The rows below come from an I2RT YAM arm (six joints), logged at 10 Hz.
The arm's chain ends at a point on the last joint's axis. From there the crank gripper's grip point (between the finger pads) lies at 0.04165 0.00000 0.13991 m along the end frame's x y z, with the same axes.
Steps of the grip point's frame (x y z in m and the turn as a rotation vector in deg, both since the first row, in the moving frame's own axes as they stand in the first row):
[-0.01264 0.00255 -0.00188 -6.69 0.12 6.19]
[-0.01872 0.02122 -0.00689 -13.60 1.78 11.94]
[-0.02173 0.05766 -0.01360 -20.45 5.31 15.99]
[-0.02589 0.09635 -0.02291 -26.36 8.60 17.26]
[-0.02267 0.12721 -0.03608 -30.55 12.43 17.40]
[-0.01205 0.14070 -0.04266 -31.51 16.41 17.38]
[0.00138 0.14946 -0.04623 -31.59 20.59 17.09]
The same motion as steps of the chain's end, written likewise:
[-0.01181 -0.01821 -0.00058 -6.69 0.12 6.19]
[-0.01865 -0.02027 -0.00062 -13.60 1.78 11.94]
[-0.02563 -0.00283 0.00151 -20.45 5.31 15.99]
[-0.03404 0.02185 0.00176 -26.36 8.60 17.26]
[-0.03719 0.04387 -0.00204 -30.55 12.43 17.40]
[-0.03432 0.05538 -0.00247 -31.51 16.41 17.38]
[-0.02928 0.06426 -0.00025 -31.59 20.59 17.09]

